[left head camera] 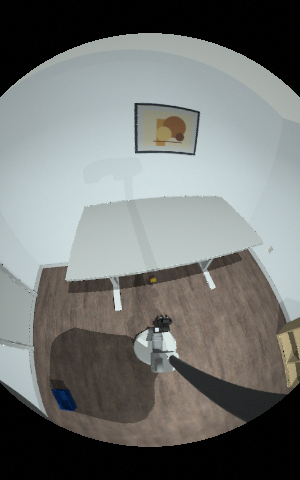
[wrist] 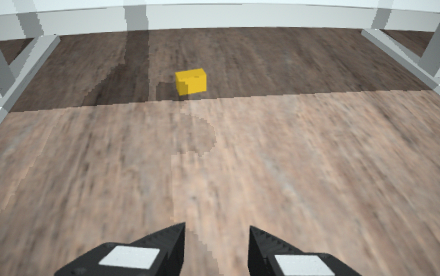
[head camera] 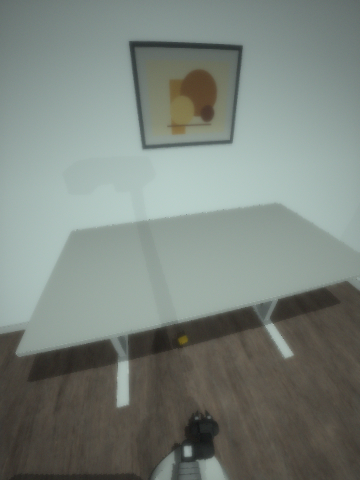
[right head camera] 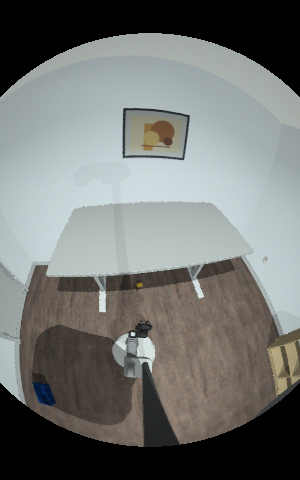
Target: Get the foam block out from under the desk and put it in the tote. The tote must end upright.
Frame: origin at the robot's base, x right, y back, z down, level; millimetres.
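Seen in the pictures: gripper, between the fingertips: (left head camera: 162, 314) (wrist: 216, 243) (head camera: 201, 411) (right head camera: 144, 320).
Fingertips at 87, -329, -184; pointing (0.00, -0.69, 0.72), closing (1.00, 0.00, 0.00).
A point is followed by its place in that frame, as x, y, z.
The yellow foam block (head camera: 183, 340) @[11, -811, -16] (left head camera: 153, 280) @[16, -807, -9] (right head camera: 139, 285) @[13, -805, -9] (wrist: 191, 82) @[10, -806, -4] lies on the floor under the front edge of the grey desk (head camera: 200, 270) @[99, -694, -922] (left head camera: 160, 235) @[21, -702, -922] (right head camera: 150, 240) @[99, -700, -922], between its two legs. My gripper (head camera: 202, 416) @[87, -329, -184] (left head camera: 162, 317) @[87, -329, -184] (right head camera: 144, 323) @[87, -329, -184] (wrist: 216, 243) @[87, -329, -184] is open and empty, in front of the desk and apart from the block. In the wrist view the block is ahead, a little left of the middle between the fingertips. The blue tote (left head camera: 64, 400) (right head camera: 44, 394) is on the floor at the lower left, left of my base; whether it is upright is too small to tell.
The desk's left foot (head camera: 123, 382) (left head camera: 117, 298) (right head camera: 102, 301) and right foot (head camera: 280, 341) (left head camera: 210, 281) (right head camera: 198, 289) stick out on either side of the block. A tan shelf unit (left head camera: 283, 345) @[1877, 622, -51] (right head camera: 274, 357) @[1887, 587, -51] stands at the right. A framed picture hangs on the wall above the desk.
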